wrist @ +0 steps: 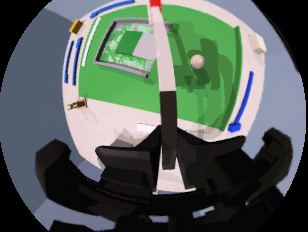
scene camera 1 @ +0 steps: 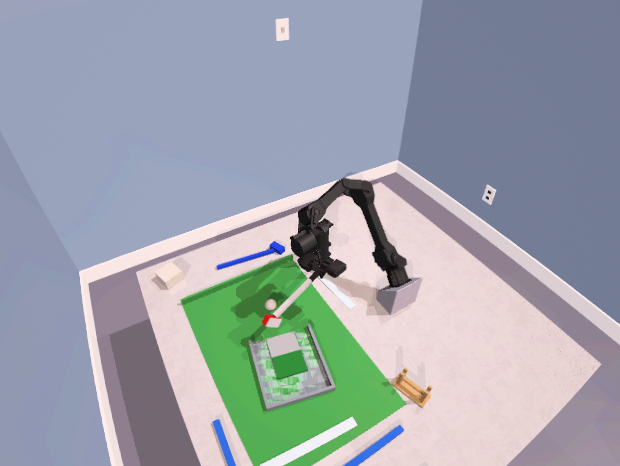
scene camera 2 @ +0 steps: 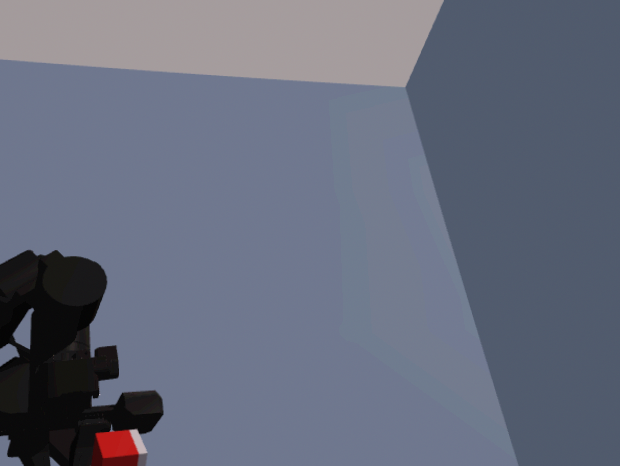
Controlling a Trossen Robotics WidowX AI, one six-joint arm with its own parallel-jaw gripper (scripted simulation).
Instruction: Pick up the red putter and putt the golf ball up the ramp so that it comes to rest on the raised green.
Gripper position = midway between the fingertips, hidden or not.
Note:
My gripper (scene camera 1: 320, 277) carries a red putter.
My gripper also shows in the wrist view (wrist: 165, 127).

